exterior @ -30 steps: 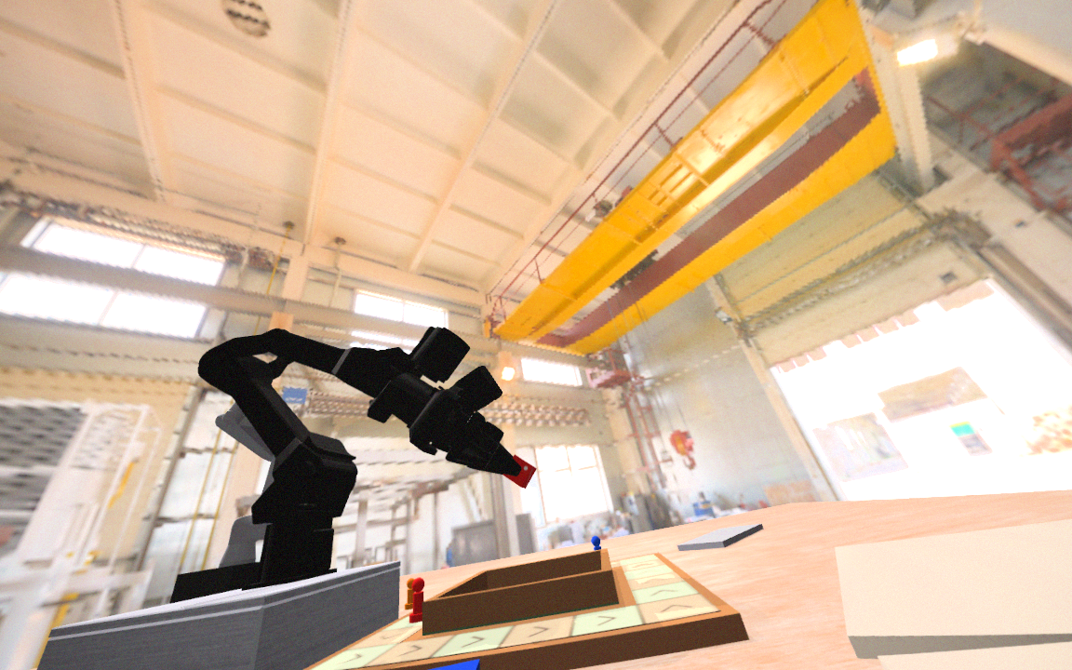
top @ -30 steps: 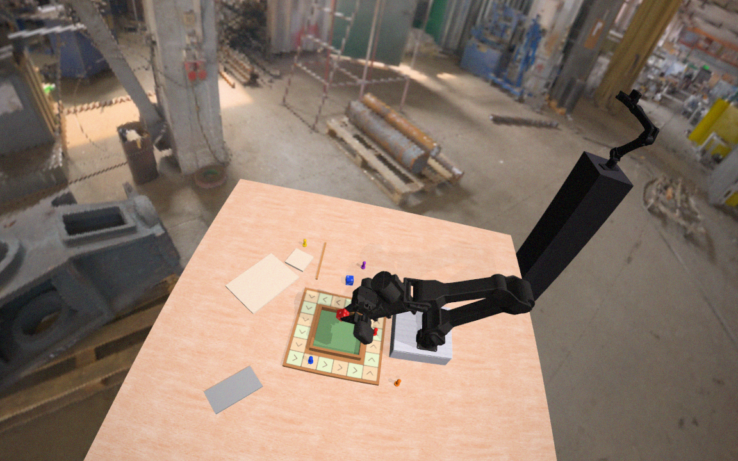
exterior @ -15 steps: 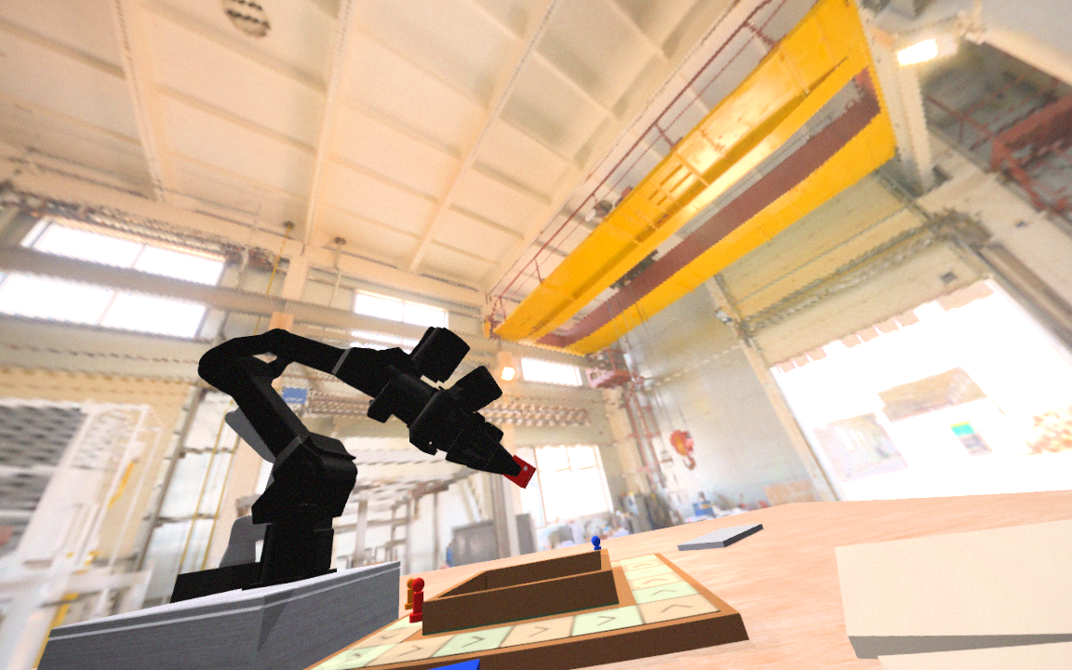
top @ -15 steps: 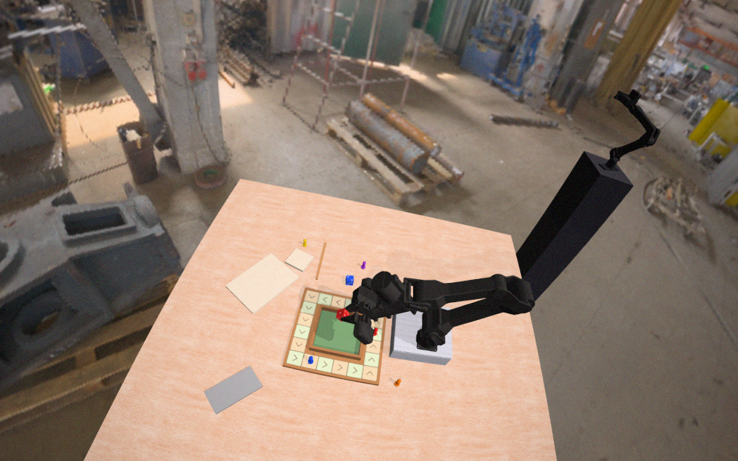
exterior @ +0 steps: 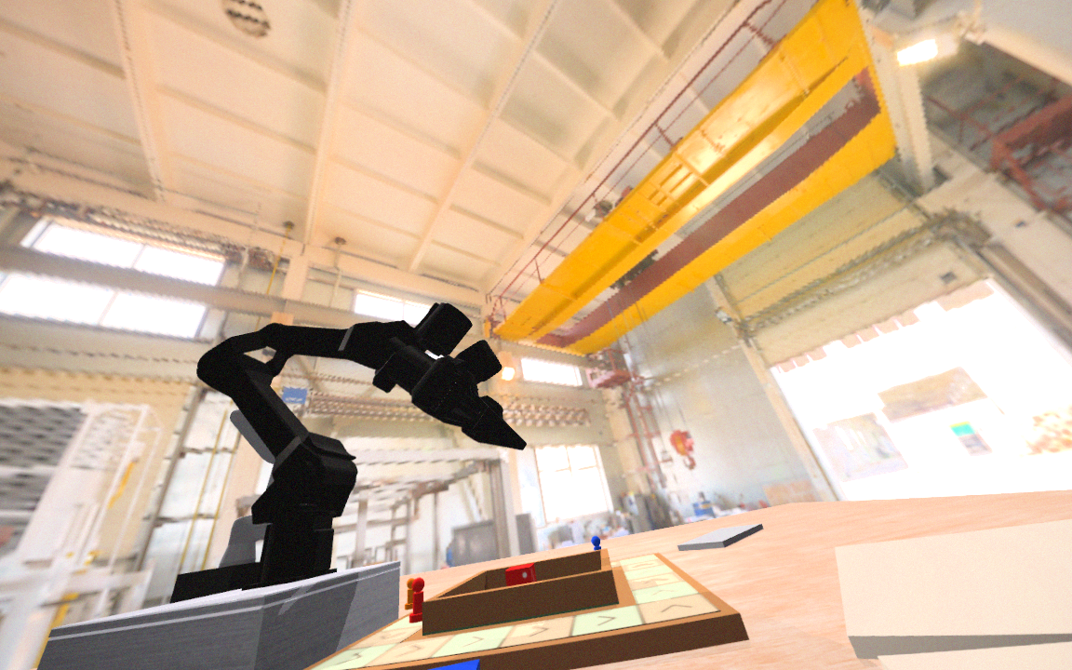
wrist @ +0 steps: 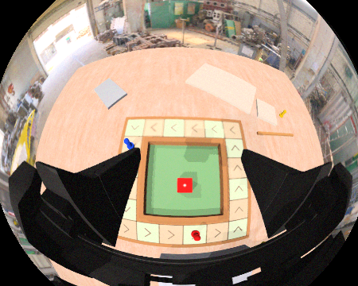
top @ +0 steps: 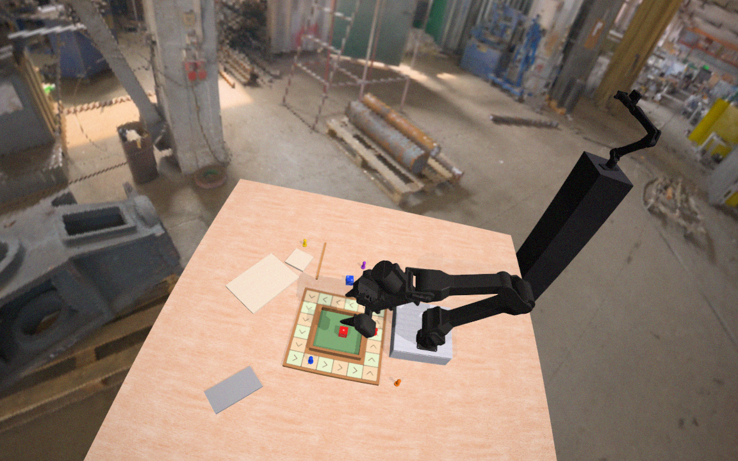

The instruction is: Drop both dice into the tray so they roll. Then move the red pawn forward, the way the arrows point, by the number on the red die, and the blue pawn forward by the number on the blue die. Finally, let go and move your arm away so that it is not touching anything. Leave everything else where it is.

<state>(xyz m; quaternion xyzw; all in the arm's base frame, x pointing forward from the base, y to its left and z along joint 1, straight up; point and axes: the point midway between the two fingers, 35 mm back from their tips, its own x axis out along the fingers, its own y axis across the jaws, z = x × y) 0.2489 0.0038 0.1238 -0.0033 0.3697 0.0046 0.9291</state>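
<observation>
Right now the red pawn is 130 mm below my gripper tip, 110 mm behind it and 20 mm to the right of it. Round my gripper tip: blue pawn 130 mm below, 110 mm to the left, 60 mm ahead; orange pawn 200 mm behind, 150 mm below, 130 mm to the left; green tray 160 mm below.
</observation>
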